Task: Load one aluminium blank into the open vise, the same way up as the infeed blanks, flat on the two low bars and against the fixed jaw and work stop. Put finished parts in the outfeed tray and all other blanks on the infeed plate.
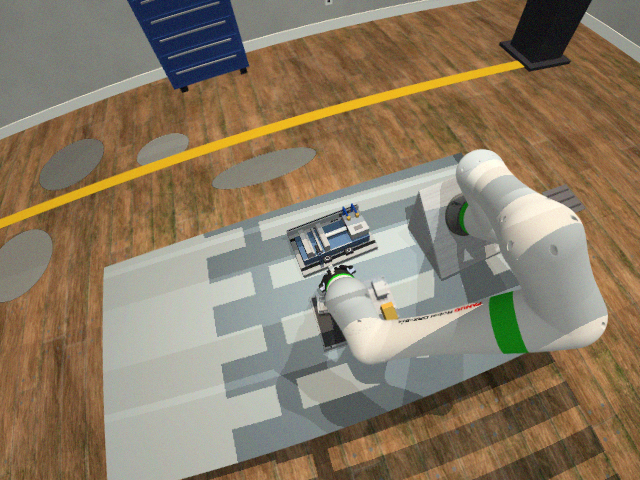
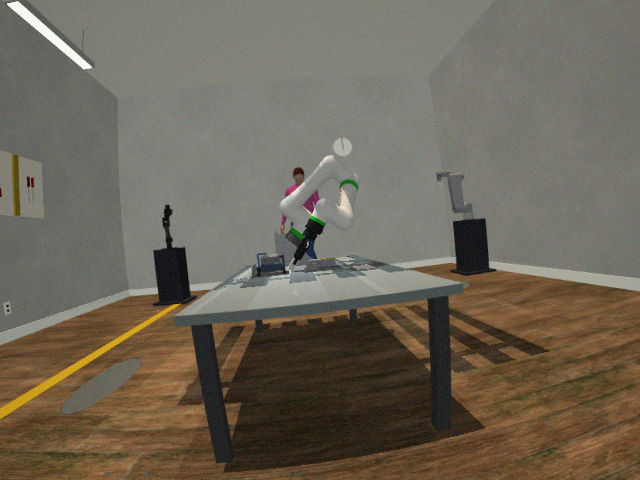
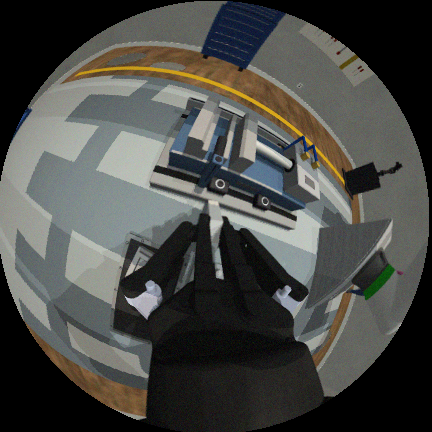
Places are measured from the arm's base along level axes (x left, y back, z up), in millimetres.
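Pixels of known places: gripper, fingertip midpoint: (image 1: 332,268) (image 2: 290,269) (image 3: 211,209); arm's base, link origin: (image 1: 463,214) (image 2: 291,243) (image 3: 366,264).
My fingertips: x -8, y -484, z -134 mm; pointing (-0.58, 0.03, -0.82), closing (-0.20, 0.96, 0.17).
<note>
For each thing: its top centre in the pictures, then the offset to it from my fingertips.
- blue vise, top centre: (image 3: 271,139) (image 1: 330,229) (image 2: 268,255) dx -110, dy +33, dz +88 mm
- light grey piece, top centre: (image 3: 139,274) (image 1: 322,302) dx +122, dy -70, dz +29 mm
- light grey block, top centre: (image 1: 379,286) dx +130, dy +134, dz +32 mm
- yellow block, top centre: (image 1: 389,311) dx +221, dy +134, dz +32 mm
The blue vise (image 1: 336,240) (image 2: 270,264) (image 3: 267,176) stands at the table's far long side. Its two light jaws stand apart, with narrow bars between them and no blank visible there. My gripper (image 1: 329,267) (image 2: 292,267) (image 3: 211,209) is shut and empty, fingertips together just in front of the vise's near edge, low over the table. A dark tray (image 1: 330,332) (image 3: 125,312) lies beside the gripper, partly hidden by the arm; a light grey piece (image 1: 321,305) (image 3: 140,260) shows at its far end. The infeed plate and its blanks are mostly hidden behind the gripper and arm.
A light grey block (image 1: 380,288) and a yellow block (image 1: 388,311) show just beyond the forearm. The wedge-shaped robot mount (image 1: 436,227) (image 3: 350,257) stands right of the vise. Blue clamps or fittings (image 1: 349,210) (image 3: 303,142) stick up at the vise's right end.
</note>
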